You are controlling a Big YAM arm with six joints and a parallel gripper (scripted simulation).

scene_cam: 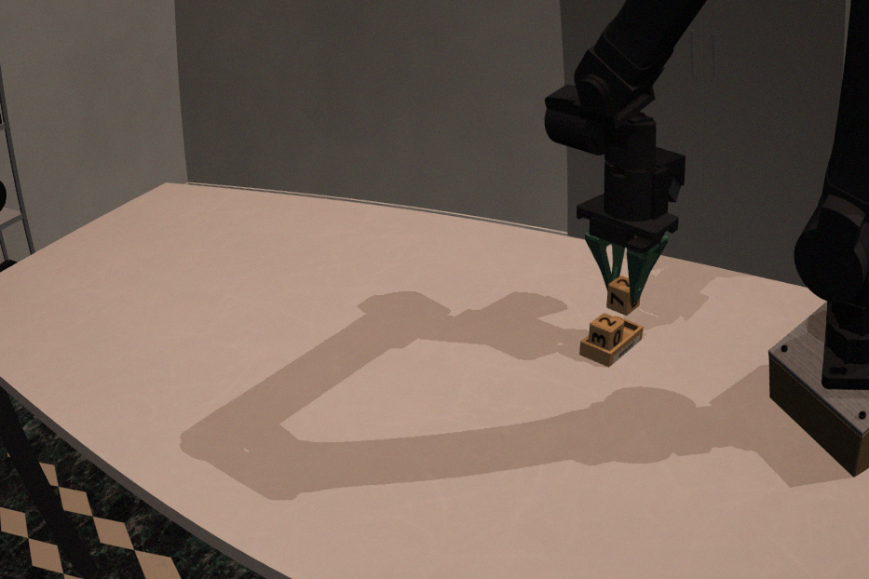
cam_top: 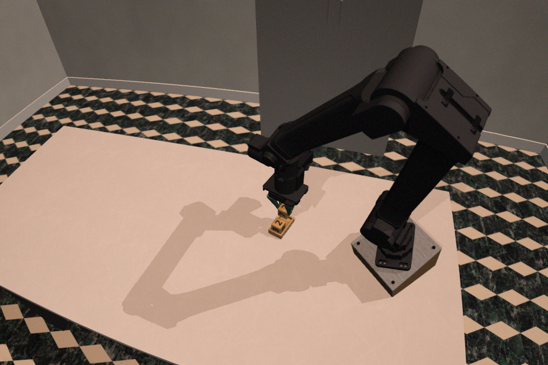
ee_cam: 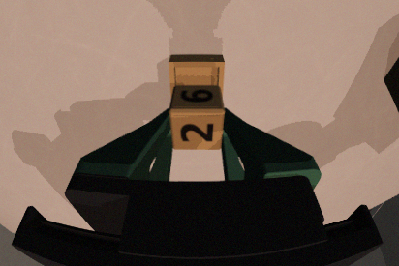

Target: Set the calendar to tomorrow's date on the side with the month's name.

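My hand is 2 cm to the right of the tray and 6 cm above it.
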